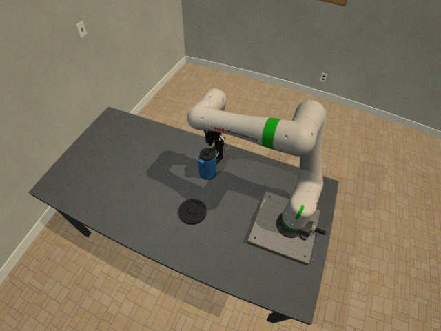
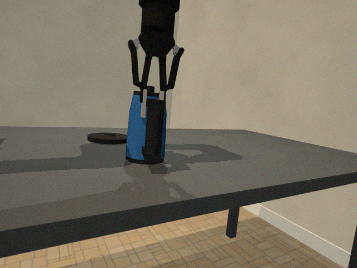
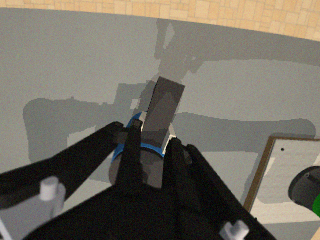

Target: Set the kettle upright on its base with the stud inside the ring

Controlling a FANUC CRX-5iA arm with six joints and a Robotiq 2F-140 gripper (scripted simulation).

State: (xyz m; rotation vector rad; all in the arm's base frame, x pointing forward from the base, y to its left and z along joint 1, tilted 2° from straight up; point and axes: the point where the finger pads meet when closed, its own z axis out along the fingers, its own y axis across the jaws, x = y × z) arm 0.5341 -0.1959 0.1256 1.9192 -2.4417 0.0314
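My gripper is now 60 mm above the blue kettle, 30 mm to the right of it and 10 mm short of it. The rest, counted from my hand: round black base (330 mm to the left, 140 mm below, 20 mm behind).
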